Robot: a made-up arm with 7 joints. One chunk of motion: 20 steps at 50 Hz.
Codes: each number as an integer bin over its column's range. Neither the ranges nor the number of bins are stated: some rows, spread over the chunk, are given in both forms.
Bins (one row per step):
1: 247 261 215 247 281 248 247
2: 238 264 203 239 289 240 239
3: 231 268 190 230 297 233 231
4: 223 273 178 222 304 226 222
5: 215 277 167 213 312 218 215
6: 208 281 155 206 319 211 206
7: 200 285 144 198 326 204 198
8: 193 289 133 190 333 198 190
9: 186 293 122 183 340 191 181
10: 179 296 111 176 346 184 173
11: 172 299 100 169 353 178 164
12: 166 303 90 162 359 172 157
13: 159 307 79 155 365 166 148
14: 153 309 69 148 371 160 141
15: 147 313 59 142 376 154 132
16: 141 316 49 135 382 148 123
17: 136 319 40 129 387 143 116
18: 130 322 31 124 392 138 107
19: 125 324 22 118 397 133 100
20: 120 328 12 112 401 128 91
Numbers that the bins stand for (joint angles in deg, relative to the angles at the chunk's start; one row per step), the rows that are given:
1: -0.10 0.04 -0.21 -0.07 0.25 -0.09 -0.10
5: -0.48 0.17 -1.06 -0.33 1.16 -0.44 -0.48
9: -0.82 0.29 -1.85 -0.57 1.98 -0.76 -0.87
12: -1.05 0.37 -2.41 -0.73 2.54 -0.98 -1.16
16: -1.34 0.47 -3.14 -0.94 3.21 -1.26 -1.56
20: -1.59 0.57 -3.79 -1.12 3.77 -1.50 -1.93
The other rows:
2: -0.21 0.07 -0.42 -0.13 0.48 -0.18 -0.19
3: -0.29 0.10 -0.65 -0.20 0.72 -0.26 -0.29
4: -0.38 0.14 -0.86 -0.26 0.92 -0.35 -0.39
6: -0.56 0.20 -1.27 -0.39 1.36 -0.52 -0.58
7: -0.65 0.23 -1.46 -0.45 1.57 -0.60 -0.68
8: -0.73 0.26 -1.66 -0.51 1.77 -0.68 -0.77
10: -0.90 0.32 -2.05 -0.62 2.16 -0.84 -0.97
11: -0.98 0.34 -2.24 -0.68 2.36 -0.91 -1.07
13: -1.13 0.40 -2.61 -0.79 2.71 -1.05 -1.26
14: -1.20 0.42 -2.78 -0.84 2.89 -1.12 -1.34
15: -1.27 0.45 -2.96 -0.89 3.04 -1.19 -1.45
17: -1.40 0.50 -3.30 -0.99 3.36 -1.32 -1.64
18: -1.47 0.52 -3.45 -1.03 3.51 -1.38 -1.74
19: -1.53 0.54 -3.61 -1.08 3.65 -1.44 -1.83

